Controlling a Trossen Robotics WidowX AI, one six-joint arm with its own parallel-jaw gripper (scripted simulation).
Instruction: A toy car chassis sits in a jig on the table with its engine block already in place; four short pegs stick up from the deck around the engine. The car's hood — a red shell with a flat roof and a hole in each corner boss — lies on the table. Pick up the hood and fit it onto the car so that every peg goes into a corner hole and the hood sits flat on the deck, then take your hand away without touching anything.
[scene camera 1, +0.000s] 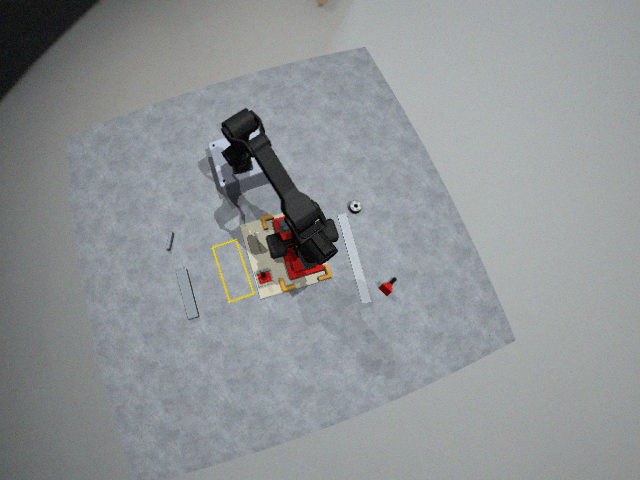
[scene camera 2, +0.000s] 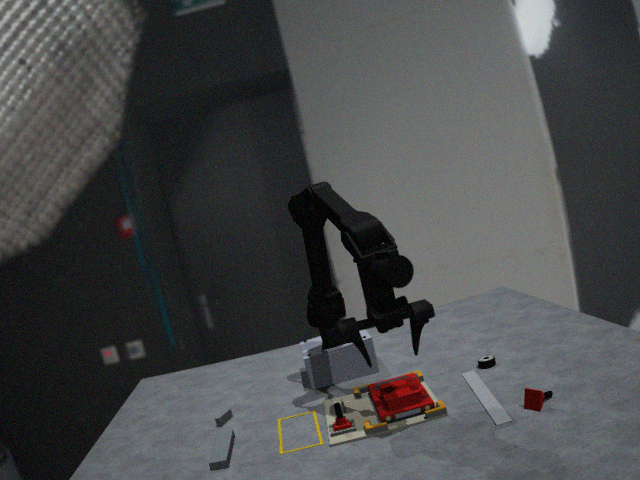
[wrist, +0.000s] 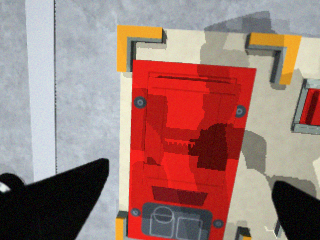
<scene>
my gripper: scene camera 1 301, 247; scene camera 2; wrist
same spot on my gripper: (wrist: 68, 198) = (scene camera 2: 413, 338)
</scene>
